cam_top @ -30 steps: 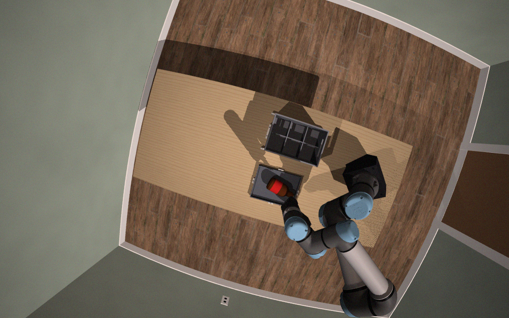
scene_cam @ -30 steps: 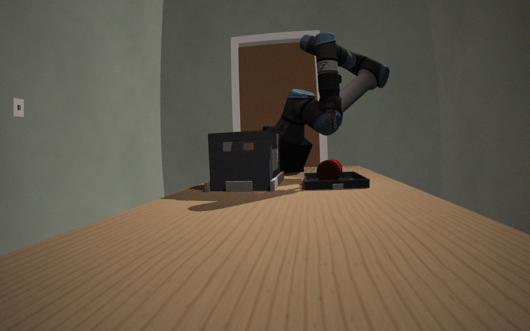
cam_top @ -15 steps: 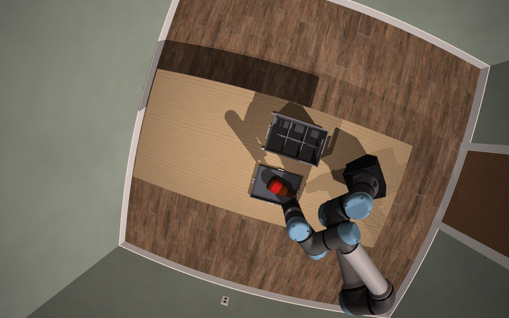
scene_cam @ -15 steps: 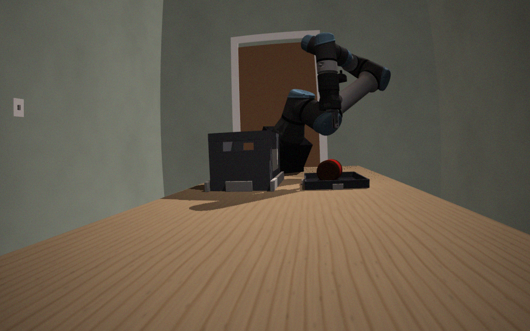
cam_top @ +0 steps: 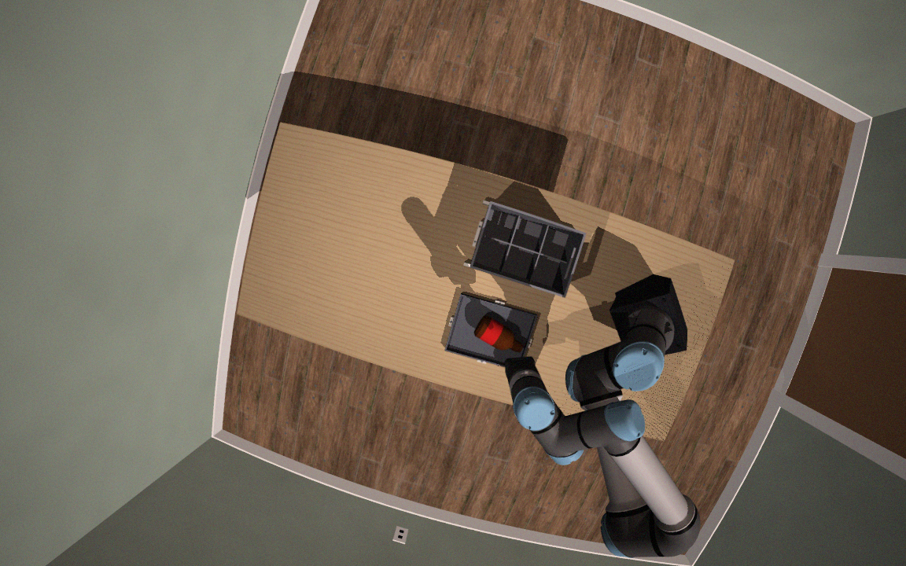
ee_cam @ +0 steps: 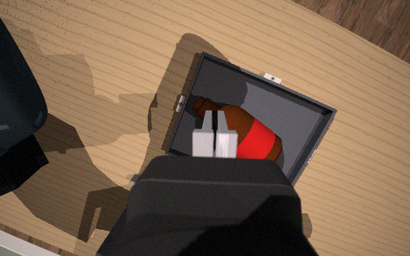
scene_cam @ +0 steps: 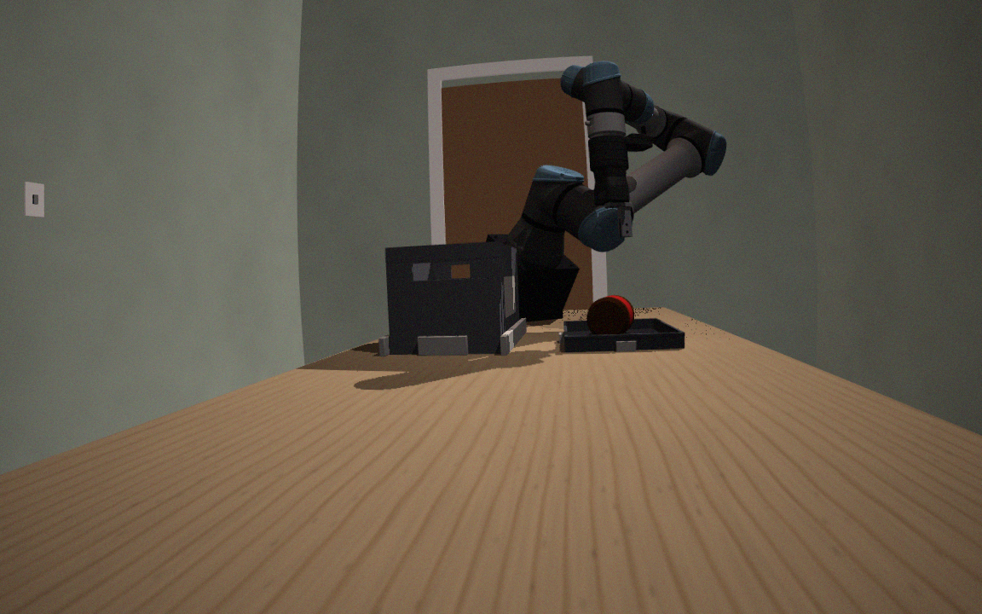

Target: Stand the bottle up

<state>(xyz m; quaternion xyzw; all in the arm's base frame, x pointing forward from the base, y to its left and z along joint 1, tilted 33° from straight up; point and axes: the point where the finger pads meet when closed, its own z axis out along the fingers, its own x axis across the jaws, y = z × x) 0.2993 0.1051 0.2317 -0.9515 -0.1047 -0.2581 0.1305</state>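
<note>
My hand is 5 cm short of the bottle, 3 cm to the left of it and 16 cm above it. Round my hand: dark crate (4 cm ahead, 32 cm to the right, 12 cm below); dark tray (8 cm ahead, 3 cm to the right, 19 cm below).
</note>
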